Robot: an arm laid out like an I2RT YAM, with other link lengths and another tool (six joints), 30 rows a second.
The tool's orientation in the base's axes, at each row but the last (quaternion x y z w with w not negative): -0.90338, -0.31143, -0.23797, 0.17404; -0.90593, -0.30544, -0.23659, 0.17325; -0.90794, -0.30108, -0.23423, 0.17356; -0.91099, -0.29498, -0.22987, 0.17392; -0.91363, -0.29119, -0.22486, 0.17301; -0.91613, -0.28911, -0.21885, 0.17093; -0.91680, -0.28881, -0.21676, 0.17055; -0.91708, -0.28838, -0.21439, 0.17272; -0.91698, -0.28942, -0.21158, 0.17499
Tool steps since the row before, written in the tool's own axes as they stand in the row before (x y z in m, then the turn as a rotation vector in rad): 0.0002, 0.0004, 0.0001, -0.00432, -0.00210, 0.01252; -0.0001, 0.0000, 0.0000, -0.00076, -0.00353, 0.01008; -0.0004, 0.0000, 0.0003, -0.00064, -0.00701, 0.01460; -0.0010, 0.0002, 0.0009, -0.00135, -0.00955, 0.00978; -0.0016, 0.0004, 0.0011, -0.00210, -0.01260, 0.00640; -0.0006, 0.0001, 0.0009, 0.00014, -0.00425, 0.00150; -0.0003, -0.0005, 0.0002, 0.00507, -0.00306, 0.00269; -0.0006, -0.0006, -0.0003, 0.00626, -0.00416, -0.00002; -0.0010, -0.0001, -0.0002, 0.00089, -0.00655, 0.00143
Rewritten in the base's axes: 0.0004, -0.0002, 0.0000, -0.00032, 0.00529, -0.01232; -0.0001, 0.0000, -0.0001, 0.00048, 0.00692, -0.00815; -0.0002, 0.0000, -0.0005, -0.00017, 0.01168, -0.01124; -0.0003, -0.0002, -0.0013, -0.00378, 0.01112, -0.00713; -0.0006, -0.0005, -0.0018, -0.00723, 0.01162, -0.00411; -0.0001, 0.0000, -0.0011, -0.00201, 0.00401, -0.00041; -0.0005, 0.0003, -0.0002, 0.00271, 0.00586, 0.00081; -0.0009, 0.0001, 0.0001, 0.00213, 0.00606, 0.00391; -0.0009, -0.0005, -0.0003, -0.00289, 0.00609, 0.00052
